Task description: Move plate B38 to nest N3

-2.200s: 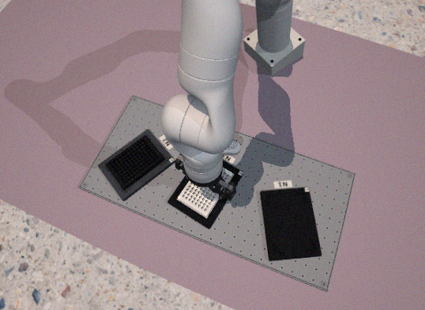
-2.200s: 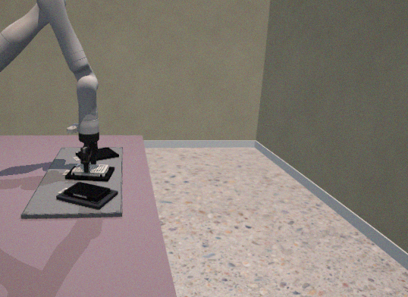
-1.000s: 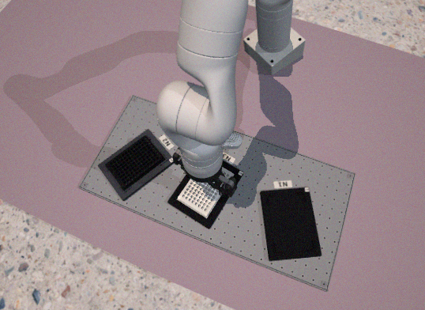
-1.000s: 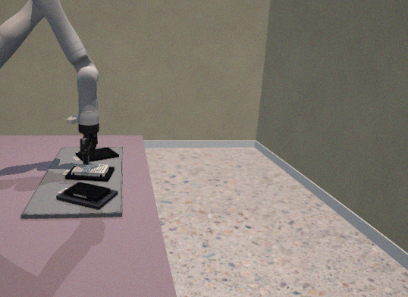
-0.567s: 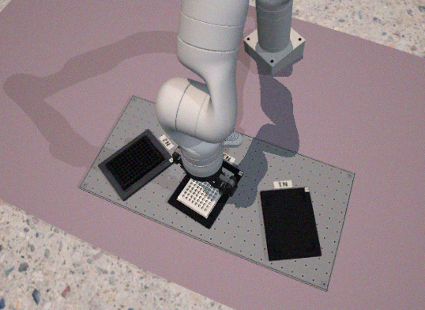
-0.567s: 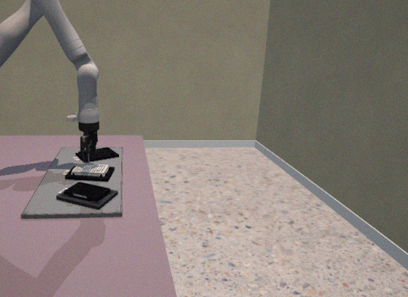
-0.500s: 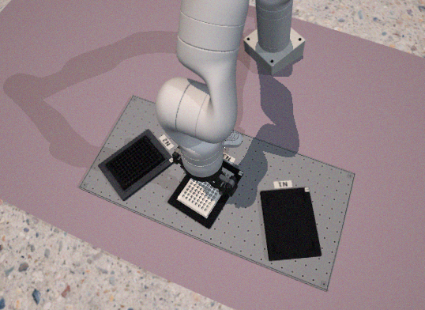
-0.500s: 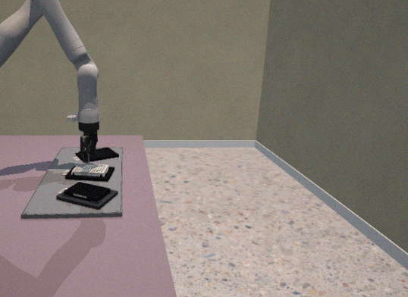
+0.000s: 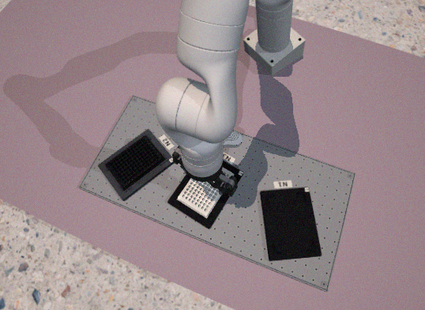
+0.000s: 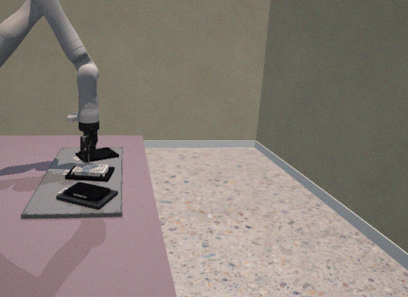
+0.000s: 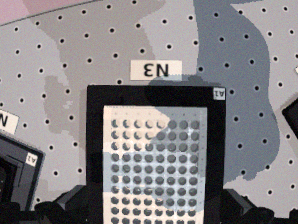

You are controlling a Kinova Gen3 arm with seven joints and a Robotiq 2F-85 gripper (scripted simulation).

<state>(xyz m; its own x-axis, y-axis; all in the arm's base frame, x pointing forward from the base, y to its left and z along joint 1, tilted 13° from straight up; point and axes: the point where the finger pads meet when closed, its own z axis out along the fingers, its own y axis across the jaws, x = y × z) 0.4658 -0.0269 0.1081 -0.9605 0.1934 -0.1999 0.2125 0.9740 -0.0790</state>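
Right now my hand is 50 mm above the plate B38. Also, from my hand: N3 label (90 mm behind, 20 mm to the left, 70 mm below); landing nest N3 (60 mm below); A1 corner mark (60 mm behind, 70 mm to the left, 60 mm below).
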